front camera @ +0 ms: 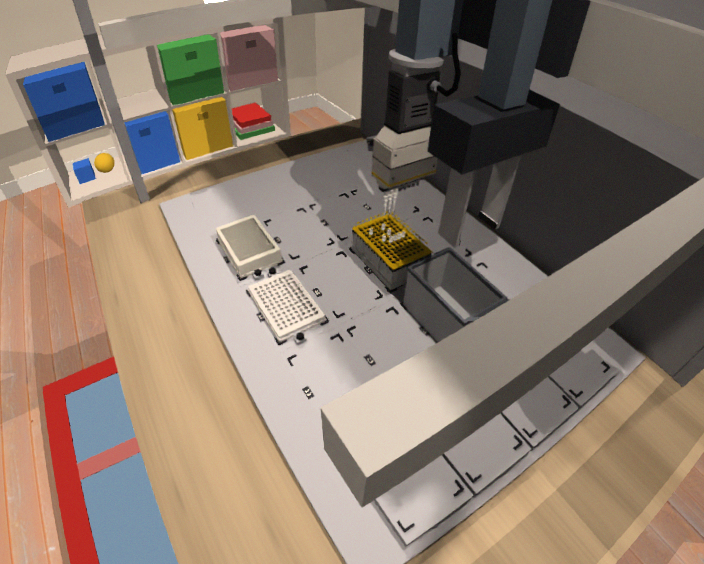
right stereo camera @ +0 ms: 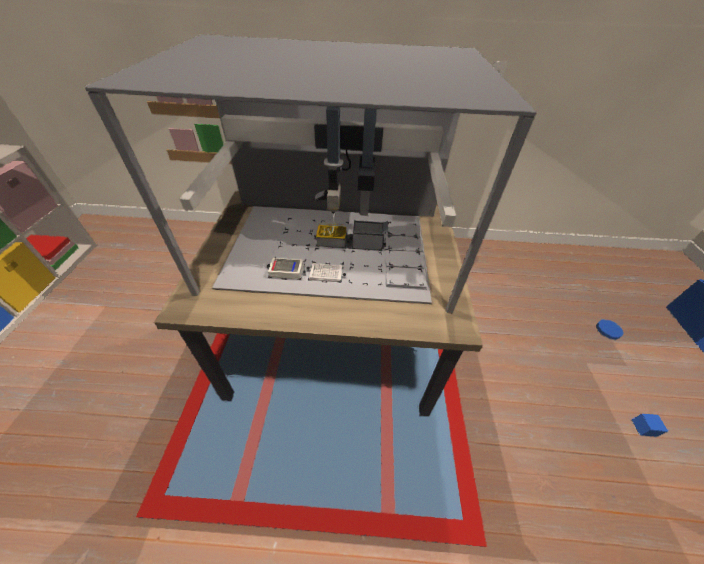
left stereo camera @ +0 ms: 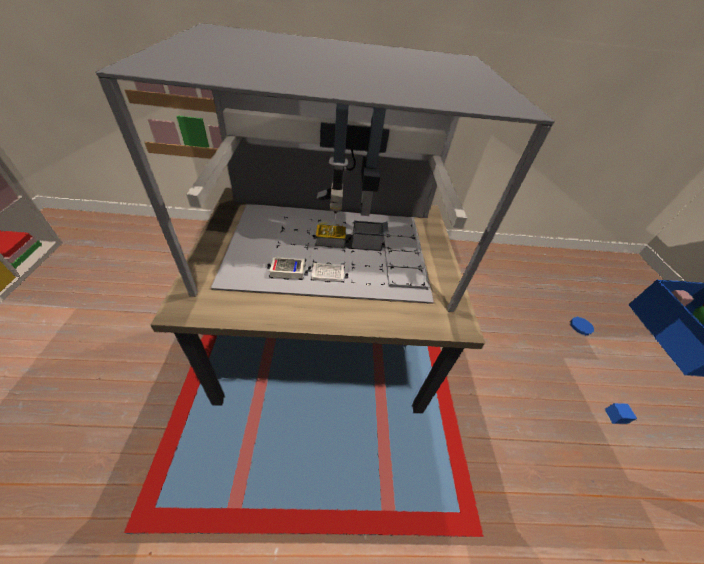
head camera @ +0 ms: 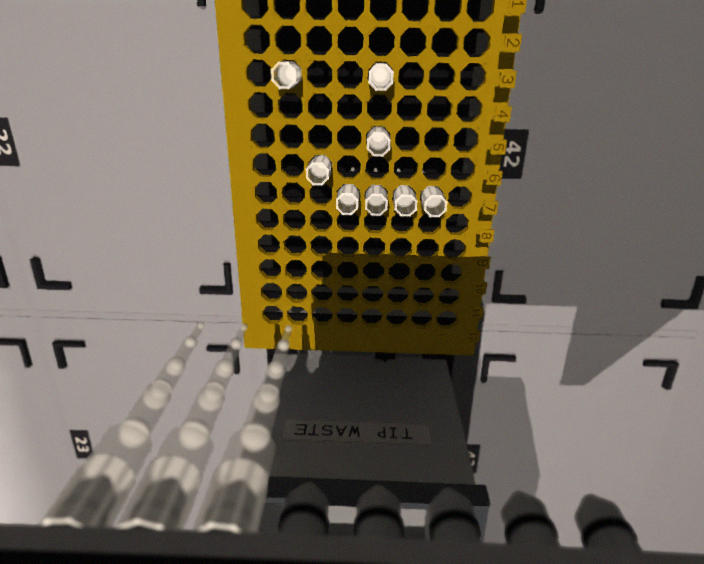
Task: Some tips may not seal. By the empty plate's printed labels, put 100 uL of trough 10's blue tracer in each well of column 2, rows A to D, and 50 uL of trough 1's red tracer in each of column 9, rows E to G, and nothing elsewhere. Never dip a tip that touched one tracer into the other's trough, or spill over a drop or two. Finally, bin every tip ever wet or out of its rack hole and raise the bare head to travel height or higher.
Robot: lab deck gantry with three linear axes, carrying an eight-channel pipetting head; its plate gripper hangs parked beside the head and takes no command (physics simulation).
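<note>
The pipetting head (front camera: 404,155) is above the far end of the yellow tip rack (front camera: 413,254) (head camera: 239,176). In the head view three clear tips (head camera: 133,433) (head camera: 193,435) (head camera: 256,437) are on its leftmost nozzles, without visible colour; the five others (head camera: 379,509) are bare. Several tips (head camera: 376,200) stand in rack columns 3, 5, 6 and 7. The trough reservoir (front camera: 247,236) (left stereo camera: 286,267) shows red at left and blue at right in the left stereo view. The white plate (front camera: 286,302) (left stereo camera: 328,271) stands beside it; well contents are too small to tell. The parked gripper (front camera: 470,227) is open and empty.
The grey tip waste bin (front camera: 434,310) (head camera: 364,399) (left stereo camera: 367,239) adjoins the rack. A pale gantry beam (front camera: 505,346) crosses the front view. The gripper's dark body (front camera: 490,132) hangs close beside the head. Low flat deck frames (front camera: 487,452) lie at the deck's right end.
</note>
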